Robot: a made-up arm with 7 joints.
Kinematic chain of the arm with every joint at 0, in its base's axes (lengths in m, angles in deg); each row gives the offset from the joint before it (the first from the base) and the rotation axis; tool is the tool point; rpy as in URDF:
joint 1: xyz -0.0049 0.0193 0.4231 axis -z
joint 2: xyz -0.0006 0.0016 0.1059 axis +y
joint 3: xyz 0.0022 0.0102 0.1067 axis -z
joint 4: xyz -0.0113 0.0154 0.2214 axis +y
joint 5: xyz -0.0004 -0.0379 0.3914 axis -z
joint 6: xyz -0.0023 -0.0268 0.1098 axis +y
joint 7: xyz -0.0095 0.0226 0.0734 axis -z
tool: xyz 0.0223 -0.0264 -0.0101 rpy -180 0 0
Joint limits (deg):
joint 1: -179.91..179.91
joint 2: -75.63..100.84
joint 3: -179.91..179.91
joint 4: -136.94..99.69
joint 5: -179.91..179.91
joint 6: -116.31..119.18
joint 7: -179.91..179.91
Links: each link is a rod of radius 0.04 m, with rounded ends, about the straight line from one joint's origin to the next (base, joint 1, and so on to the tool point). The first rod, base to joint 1, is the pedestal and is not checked.
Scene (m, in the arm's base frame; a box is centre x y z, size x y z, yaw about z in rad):
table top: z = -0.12
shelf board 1: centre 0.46 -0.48 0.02 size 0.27 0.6 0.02 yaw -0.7
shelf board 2: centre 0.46 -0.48 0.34 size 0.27 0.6 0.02 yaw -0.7
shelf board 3: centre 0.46 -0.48 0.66 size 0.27 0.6 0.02 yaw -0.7
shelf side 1: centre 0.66 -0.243 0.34 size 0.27 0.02 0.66 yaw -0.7
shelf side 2: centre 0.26 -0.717 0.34 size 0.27 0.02 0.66 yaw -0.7
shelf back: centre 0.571 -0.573 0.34 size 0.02 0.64 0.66 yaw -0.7
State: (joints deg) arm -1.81 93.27 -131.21 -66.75 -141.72 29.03 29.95
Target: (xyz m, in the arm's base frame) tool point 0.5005 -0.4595 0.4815
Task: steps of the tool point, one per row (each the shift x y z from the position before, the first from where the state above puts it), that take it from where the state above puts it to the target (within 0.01 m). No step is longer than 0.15 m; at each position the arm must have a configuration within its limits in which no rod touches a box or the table.
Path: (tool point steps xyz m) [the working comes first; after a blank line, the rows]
Joints at the target: -4.50 73.95 -110.83 -78.57 -142.68 33.93 27.39
Straight joint move there: touches shelf board 2.

1: -0.0522 0.0473 -0.0020
2: -0.0624 0.0546 -0.0017
3: -0.0729 0.0561 0.0037
4: -0.0027 -0.0500 0.1052
5: -0.0164 -0.0272 0.1083
6: -0.0343 -0.0087 0.0991
7: 0.0613 -0.0394 -0.0003
8: 0.0550 -0.0421 -0.0009
9: 0.0474 -0.0442 -0.0003
10: 0.0393 -0.0453 0.0015

